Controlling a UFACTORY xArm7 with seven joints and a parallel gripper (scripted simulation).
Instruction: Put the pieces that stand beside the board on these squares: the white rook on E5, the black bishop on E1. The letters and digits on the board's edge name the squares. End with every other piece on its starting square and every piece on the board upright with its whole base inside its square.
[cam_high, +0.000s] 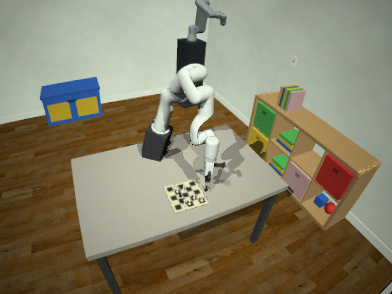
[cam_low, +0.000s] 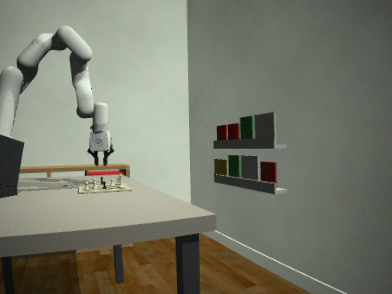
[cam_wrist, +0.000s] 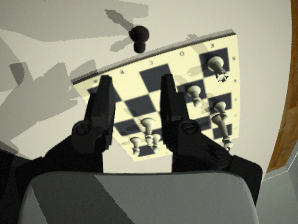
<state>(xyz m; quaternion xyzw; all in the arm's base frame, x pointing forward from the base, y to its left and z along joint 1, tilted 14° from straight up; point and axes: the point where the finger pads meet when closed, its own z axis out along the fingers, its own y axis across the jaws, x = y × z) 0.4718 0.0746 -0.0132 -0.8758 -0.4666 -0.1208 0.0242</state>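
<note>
My hand is 90 mm above the black bishop. From my hand the other things lie so: white rook: 60 mm ahead, 80 mm to the right, 90 mm below; then chessboard: 30 mm behind, 140 mm to the right, 110 mm below; then black pawn: 40 mm behind, 170 mm to the right, 100 mm below.
</note>
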